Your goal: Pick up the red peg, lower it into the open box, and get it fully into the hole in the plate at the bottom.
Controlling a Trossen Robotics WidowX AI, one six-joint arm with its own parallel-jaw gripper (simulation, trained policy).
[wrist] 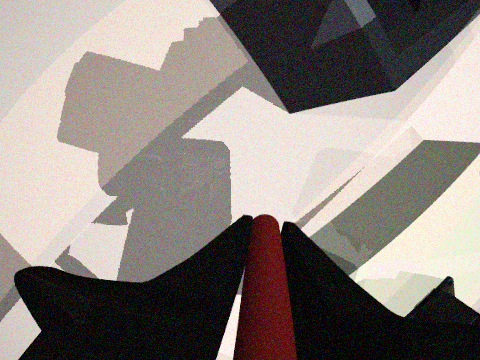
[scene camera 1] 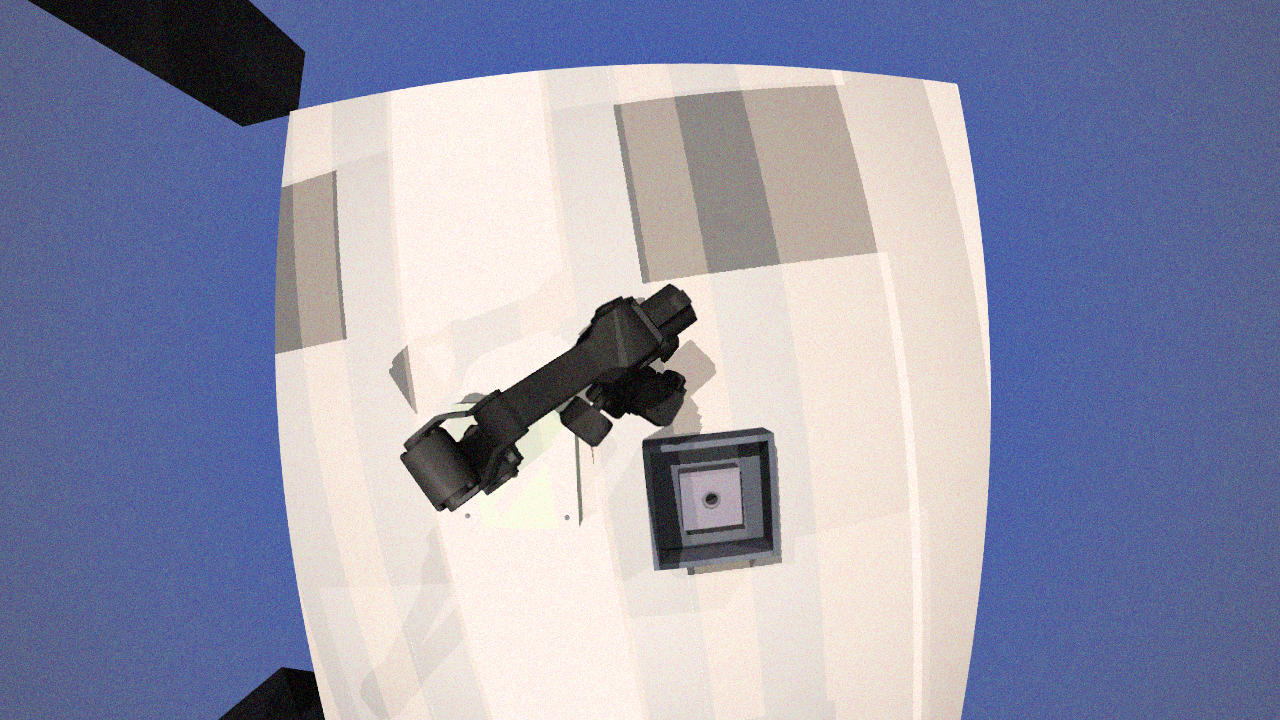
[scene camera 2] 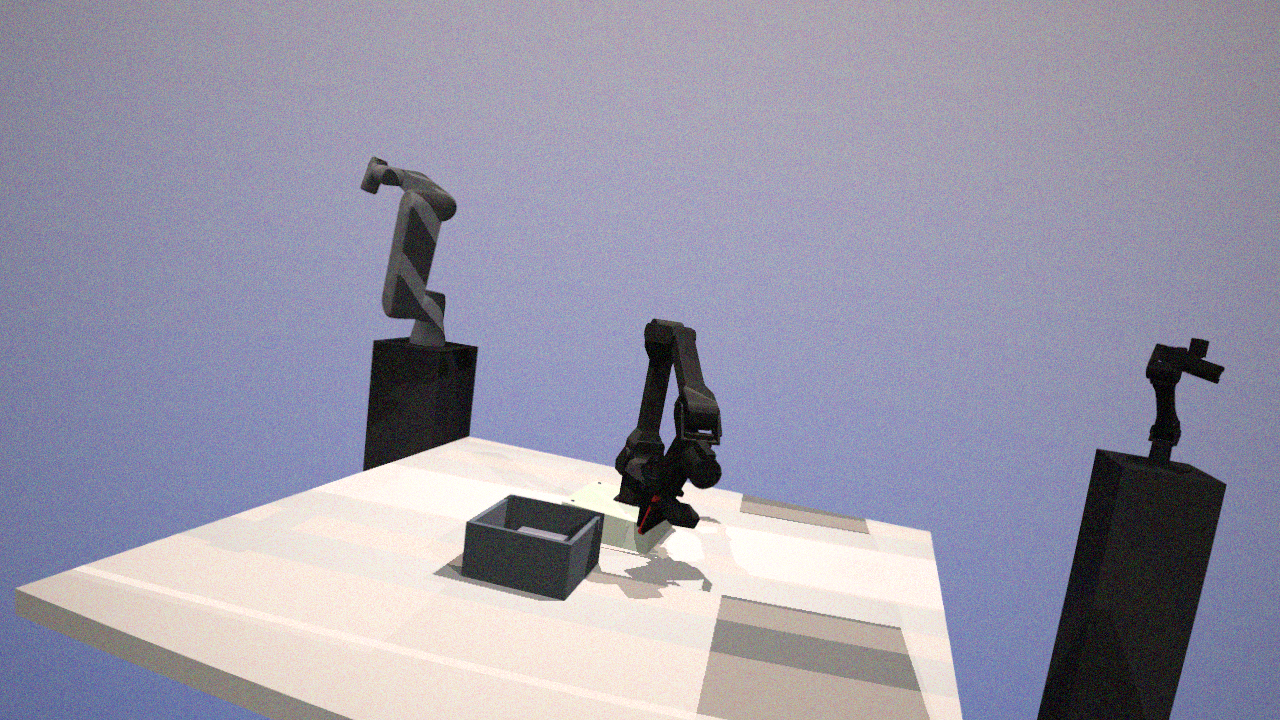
Path:
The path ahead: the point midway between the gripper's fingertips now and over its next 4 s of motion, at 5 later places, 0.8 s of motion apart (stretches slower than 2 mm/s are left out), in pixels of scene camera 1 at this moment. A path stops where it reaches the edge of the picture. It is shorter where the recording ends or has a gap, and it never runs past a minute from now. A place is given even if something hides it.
The gripper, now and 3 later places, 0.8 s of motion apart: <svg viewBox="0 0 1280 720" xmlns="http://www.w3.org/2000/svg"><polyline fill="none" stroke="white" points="622,399 676,452 712,500 733,506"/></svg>

